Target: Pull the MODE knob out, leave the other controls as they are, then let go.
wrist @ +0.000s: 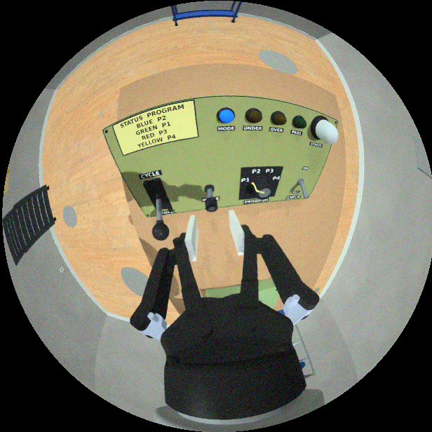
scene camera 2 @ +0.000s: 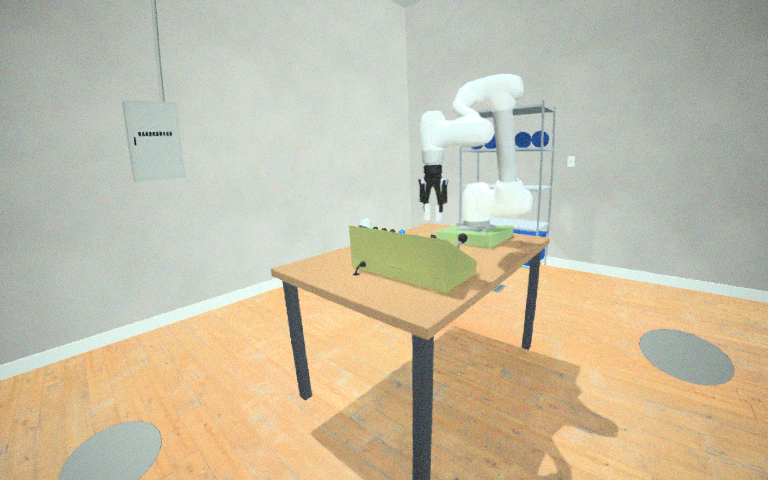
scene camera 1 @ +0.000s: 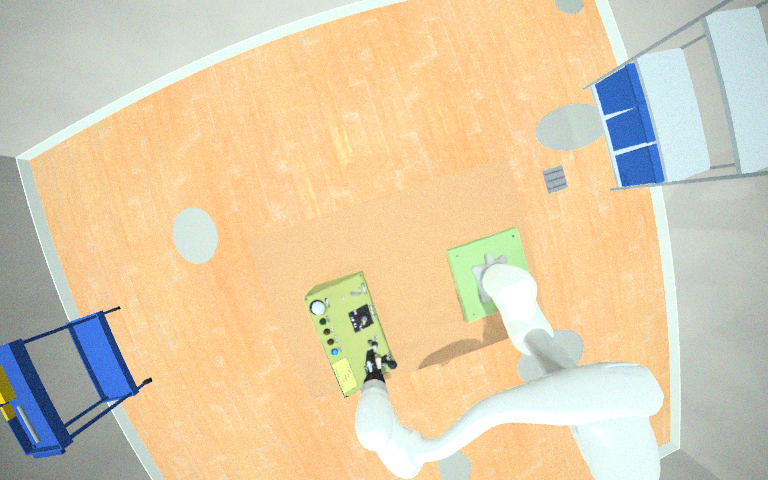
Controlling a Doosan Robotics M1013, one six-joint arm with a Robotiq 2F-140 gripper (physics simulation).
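Places are measured from the arm's base along level axes (x ahead, y left, z up), in millimetres.
Where they show: gripper, fingertip midpoint: (scene camera 2: 433, 220) (scene camera 1: 374, 353); arm's base, link origin: (scene camera 2: 476, 228) (scene camera 1: 493, 278).
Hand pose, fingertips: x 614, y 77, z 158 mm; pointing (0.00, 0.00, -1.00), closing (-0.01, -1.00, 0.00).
Observation:
Things, the pixels of their top centre, and the offset from my fingertips. "pt": a spot on its surface instead. Level surfaces: height alone.
- MODE knob, top centre: (scene camera 1: 374, 346) 1 mm ahead, 0 mm left, 62 mm down
- blue lamp, surface spot: (scene camera 1: 334, 351) pt 164 mm ahead, 50 mm right, 23 mm down
- CYCLE lever, top centre: (scene camera 2: 462, 233) 42 mm back, 120 mm left, 52 mm down
- table, surface height: 217 mm down
The MODE knob (wrist: 211, 204) (scene camera 1: 372, 343) is a black knob on a grey stem, standing out from the green control panel (wrist: 175, 155) (scene camera 1: 352, 316) (scene camera 2: 396, 254). Its label is partly hidden behind the stem. The blue lamp (wrist: 226, 116) (scene camera 1: 334, 351) above the word MODE is bright. My gripper (wrist: 212, 221) (scene camera 2: 433, 212) is open and empty. Its two white fingertips stand apart above the panel, clear of the knob; in the wrist view the knob shows just beyond the gap between them. In scene camera 1 the arm partly covers this end of the panel.
The CYCLE lever (wrist: 160, 220) (scene camera 2: 462, 238) with a black ball stands beside the knob. The PROGRAM dial (wrist: 264, 192) and the CHECK switch (wrist: 302, 188) are on the other side. A white dome (wrist: 325, 131) is at the panel's corner. The panel stands on the table (scene camera 2: 339, 285).

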